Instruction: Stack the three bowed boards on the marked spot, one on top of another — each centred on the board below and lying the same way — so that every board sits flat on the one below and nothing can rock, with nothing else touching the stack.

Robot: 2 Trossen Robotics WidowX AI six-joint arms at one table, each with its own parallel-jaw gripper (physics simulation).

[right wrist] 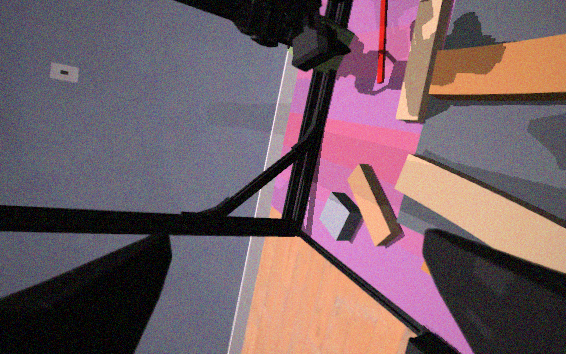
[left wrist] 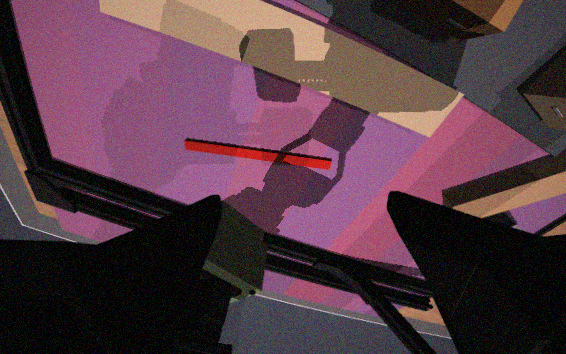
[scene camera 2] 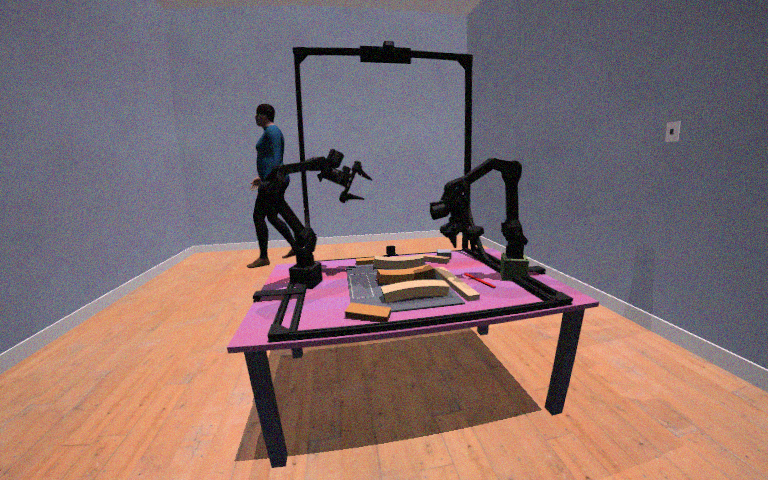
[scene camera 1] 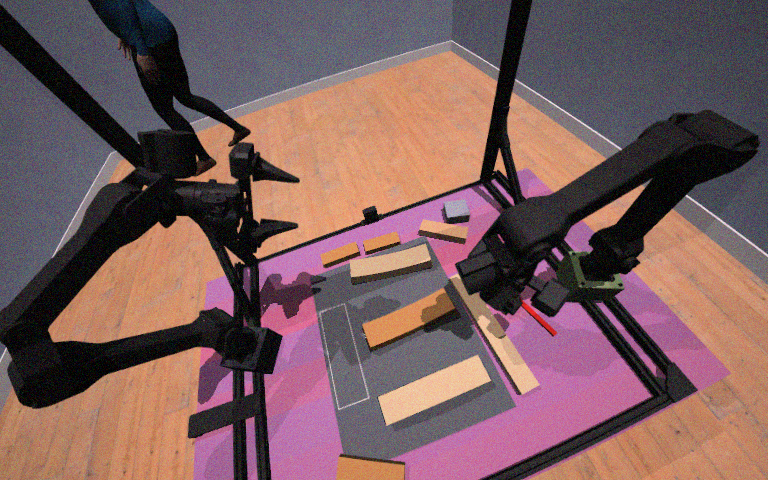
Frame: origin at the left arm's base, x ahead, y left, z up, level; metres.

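Seen in the pictures: left gripper, fingertip midpoint: point(right wrist: 345, 26) point(left wrist: 304, 201) point(scene camera 2: 464, 249); right gripper, fingertip midpoint: point(right wrist: 297, 243) point(scene camera 2: 368, 189) point(scene camera 1: 298, 204); left arm's base at its link origin: point(left wrist: 209, 286) point(scene camera 2: 514, 256) point(scene camera 1: 595, 268); right arm's base at its link origin: point(scene camera 2: 305, 265) point(scene camera 1: 243, 346).
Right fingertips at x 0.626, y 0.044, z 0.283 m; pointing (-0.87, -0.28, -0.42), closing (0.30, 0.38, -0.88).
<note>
Pixels of each thing's top centre, then the offset from my right fingertips to it. "*": a spot on its surface instead. Level surfaces: height alone.
- grey mat at its surface level: dz -0.370 m
- white outline at a spot on its surface: point(scene camera 1: 353, 403) * dx -0.062, dy +0.288, dz -0.369 m
- long pale plank at its top centre: point(left wrist: 290, 49) point(right wrist: 426, 21) point(scene camera 1: 489, 324) point(scene camera 2: 454, 279) dx -0.379, dy +0.084, dz -0.354 m
- red stick at its top centre: point(left wrist: 257, 155) point(right wrist: 381, 38) point(scene camera 1: 526, 307) point(scene camera 2: 479, 279) dx -0.480, dy +0.027, dz -0.370 m
- grey block at its top centre: point(right wrist: 333, 215) point(scene camera 1: 456, 208) point(scene camera 2: 444, 250) dx -0.309, dy -0.285, dz -0.340 m
- orange block at its top centre: point(scene camera 1: 369, 476) point(scene camera 2: 367, 308) dx -0.124, dy +0.413, dz -0.344 m
Three bowed boards lie apart on the grey mat point(scene camera 1: 362, 435): a pale one point(scene camera 1: 390, 264) point(scene camera 2: 399, 261) point(right wrist: 490, 210) at the back, an orange one point(scene camera 1: 408, 319) point(scene camera 2: 403, 275) point(right wrist: 525, 67) in the middle, and a pale one point(scene camera 1: 434, 390) point(scene camera 2: 415, 290) in front, arched upward at its middle. The marked spot, a white outline point(scene camera 1: 353, 403), lies left of them with no board on it. My right gripper point(scene camera 1: 297, 203) point(scene camera 2: 367, 189) point(right wrist: 297, 243) is open and empty, high above the table's left side. My left gripper point(left wrist: 304, 201) is open and empty above the right side, near the red stick; its fingertips are unclear in the scene views.
A long pale plank point(scene camera 1: 512, 362) point(scene camera 2: 456, 283) point(right wrist: 422, 65) lies along the mat's right edge. A red stick point(scene camera 1: 538, 318) point(left wrist: 225, 150) lies beyond it. A grey block point(scene camera 1: 456, 210) and several short blocks lie behind; an orange block point(scene camera 1: 370, 468) point(scene camera 2: 368, 311) lies in front.
</note>
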